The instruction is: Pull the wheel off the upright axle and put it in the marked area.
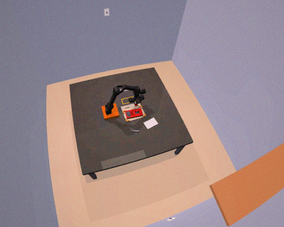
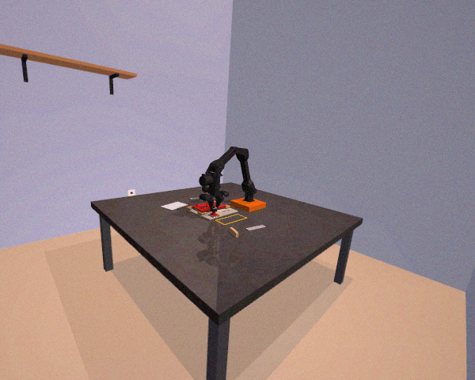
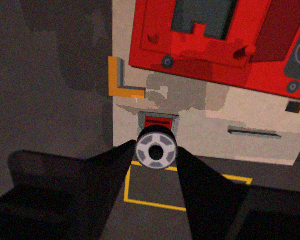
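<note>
Now: gripper tip 1 cm above the upright axle. From my gripper tip the other things lie so: grey wheel: right at my gripper tip; grey strip: 4 cm behind, 28 cm to the left, 4 cm below; white sheet: 6 cm ahead, 31 cm to the right, 4 cm below.
</note>
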